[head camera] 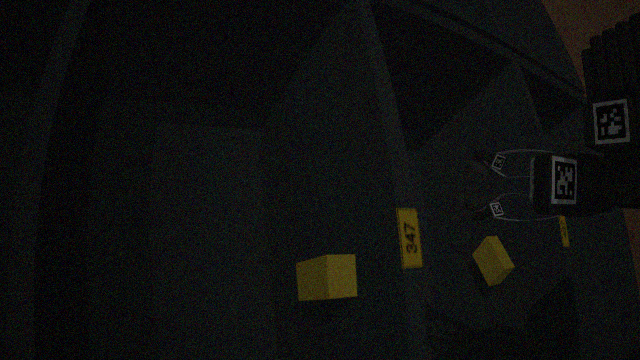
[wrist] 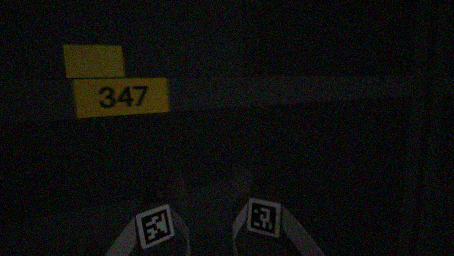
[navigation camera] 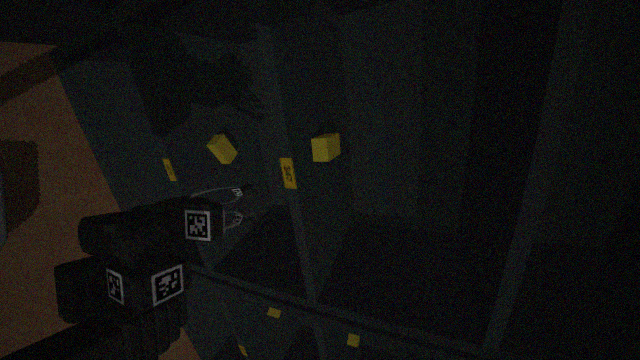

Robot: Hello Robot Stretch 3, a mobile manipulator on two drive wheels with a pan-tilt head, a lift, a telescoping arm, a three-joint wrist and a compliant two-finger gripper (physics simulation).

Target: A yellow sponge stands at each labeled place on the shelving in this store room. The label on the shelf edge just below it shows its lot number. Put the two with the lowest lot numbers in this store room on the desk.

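Frame: origin at the robot's base, x ahead, y left, z up, level; metres.
Seen in the pictures: gripper, fingertip midpoint: (head camera: 469,185) (navigation camera: 254,201).
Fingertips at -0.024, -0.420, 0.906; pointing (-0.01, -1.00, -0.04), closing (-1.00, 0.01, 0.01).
A point is followed by its place in that frame, as x, y, z.
A yellow sponge (head camera: 342,276) @(0.103, -0.549, 1.013) (navigation camera: 325,147) @(0.110, -0.547, 1.030) (wrist: 95,61) stands on a shelf, just above the yellow label 347 (head camera: 410,238) @(0.044, -0.456, 0.975) (navigation camera: 288,173) @(0.044, -0.456, 0.976) (wrist: 122,97) on the shelf edge. A second sponge (head camera: 493,261) @(0.121, -0.623, 0.579) (navigation camera: 222,149) @(0.120, -0.620, 0.579) stands one level lower; its label (head camera: 564,231) @(0.048, -0.454, 0.518) (navigation camera: 170,170) @(0.042, -0.456, 0.524) is too small to read. My gripper (head camera: 475,185) @(-0.024, -0.420, 0.906) (navigation camera: 248,204) @(-0.024, -0.420, 0.906) (wrist: 209,185) @(-0.024, -0.420, 0.906) is open with no thing between its fingers. It is lower than label 347 and to its right in the wrist view, apart from both sponges. The desk does not show.
The head and navigation views are turned sideways. The dark shelving has an upright (navigation camera: 250,293) @(-0.413, -0.616, 0.709) beside the gripper's bay. Small yellow patches (navigation camera: 274,312) @(-0.745, -0.949, 0.574) (navigation camera: 353,340) @(-0.758, -0.955, 1.019) show in the neighbouring bay, too small to tell apart. Brown floor (navigation camera: 75,165) @(0.055, -0.377, 0.001) shows by the shelving's foot.
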